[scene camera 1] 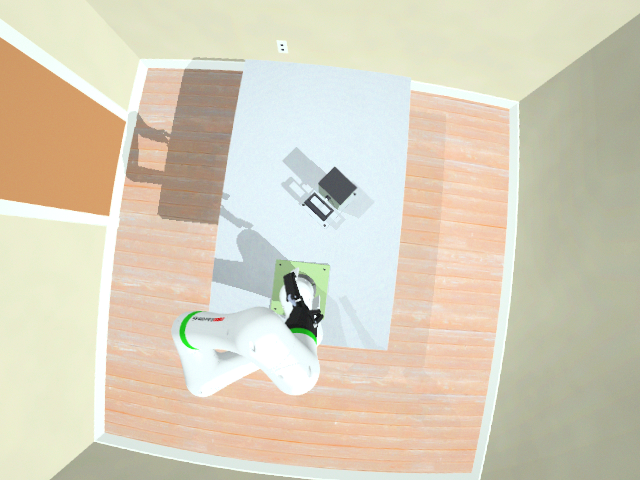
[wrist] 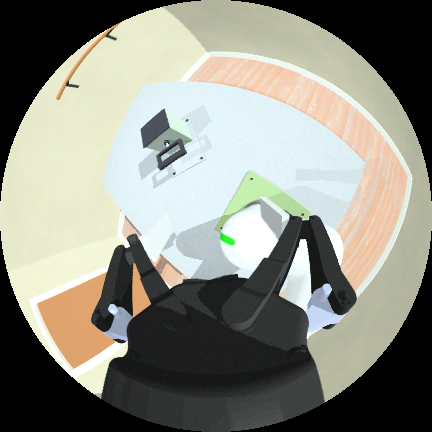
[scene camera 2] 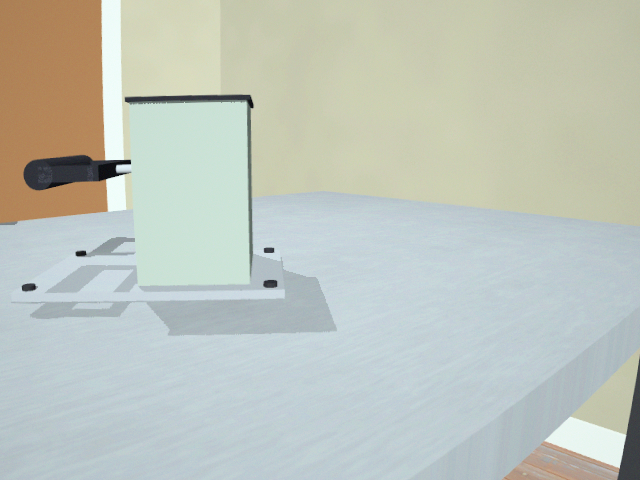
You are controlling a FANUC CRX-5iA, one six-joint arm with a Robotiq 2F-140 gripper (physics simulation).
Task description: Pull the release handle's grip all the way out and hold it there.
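Note:
The release handle's grip [scene camera 1: 314, 213] [scene camera 2: 56, 171] [wrist: 173, 159] is a black rectangular frame. It sticks out level from one side of a pale green upright box [scene camera 2: 191, 191] [wrist: 178, 131] with a black top. A short white rod [scene camera 2: 123, 168] shows between the grip and the box. The box stands on a thin white base plate [scene camera 2: 206, 295] with dark bolts. My gripper [scene camera 1: 306, 287] [wrist: 213, 214] is open and empty, over the robot's own base, well apart from the grip. It does not show in scene camera 2.
The grey-white table [scene camera 1: 320, 113] [scene camera 2: 413, 310] [wrist: 260, 125] carries the handle unit and a green mounting plate [scene camera 1: 321, 273] [wrist: 248, 189] under the robot's base. The white arm [scene camera 1: 279, 356] bends over the table's near edge. Walls stand around the wooden floor [scene camera 1: 460, 258].

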